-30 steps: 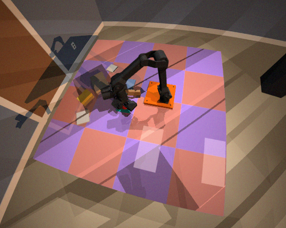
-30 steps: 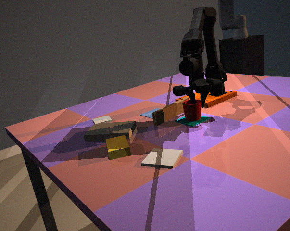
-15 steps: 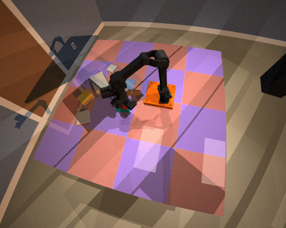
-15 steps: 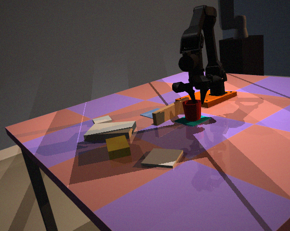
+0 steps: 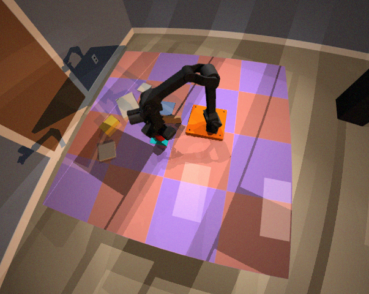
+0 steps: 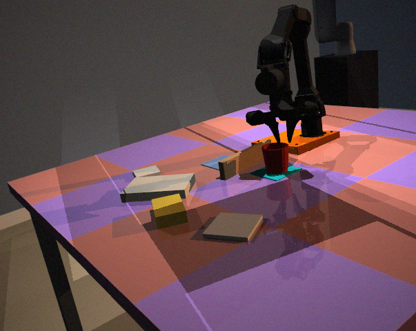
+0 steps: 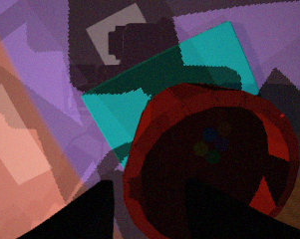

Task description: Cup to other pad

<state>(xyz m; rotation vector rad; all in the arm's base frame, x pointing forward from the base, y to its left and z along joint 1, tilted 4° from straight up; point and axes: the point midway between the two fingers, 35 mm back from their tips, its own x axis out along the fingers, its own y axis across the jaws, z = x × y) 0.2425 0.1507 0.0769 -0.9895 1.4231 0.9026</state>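
The red cup lies 40 mm below my gripper tip, 30 mm ahead of it and 10 mm to the right of it. Round my gripper tip: teal pad 90 mm below, 30 mm ahead, 10 mm to the right; green marble 60 mm below, 30 mm to the right, 30 mm ahead; wooden bar 110 mm to the right, 60 mm below, 60 mm ahead.
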